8 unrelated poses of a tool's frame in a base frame.
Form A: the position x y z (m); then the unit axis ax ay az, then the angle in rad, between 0 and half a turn.
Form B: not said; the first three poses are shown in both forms.
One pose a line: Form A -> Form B
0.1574, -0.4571, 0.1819, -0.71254, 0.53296, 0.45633, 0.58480 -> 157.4, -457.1, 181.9, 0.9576, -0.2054, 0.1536, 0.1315
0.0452, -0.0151, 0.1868, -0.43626, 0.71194, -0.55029, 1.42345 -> 45.2, -15.1, 186.8, 0.7572, -0.2849, 0.4650, -0.3594
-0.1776, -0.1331, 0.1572, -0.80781, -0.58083, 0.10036, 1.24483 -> -177.6, -133.1, 157.2, 0.8125, -0.4710, -0.3386, 0.0585
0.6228, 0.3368, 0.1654, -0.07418, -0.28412, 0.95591, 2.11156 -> 622.8, 336.8, 165.4, 0.4925, -0.0646, -0.2473, 0.8319
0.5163, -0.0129, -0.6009, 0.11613, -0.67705, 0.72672, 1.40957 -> 516.3, -12.9, -600.9, 0.7618, 0.0752, -0.4386, 0.4708
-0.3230, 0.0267, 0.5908, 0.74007, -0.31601, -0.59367, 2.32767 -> -323.0, 26.7, 590.8, 0.3958, 0.6796, -0.2902, -0.5452
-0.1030, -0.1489, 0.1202, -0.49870, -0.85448, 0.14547, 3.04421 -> -103.0, -148.9, 120.2, 0.0487, -0.4981, -0.8535, 0.1453
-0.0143, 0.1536, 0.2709, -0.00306, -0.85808, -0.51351, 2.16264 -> -14.3, 153.6, 270.9, 0.4702, -0.0027, -0.7573, -0.4532
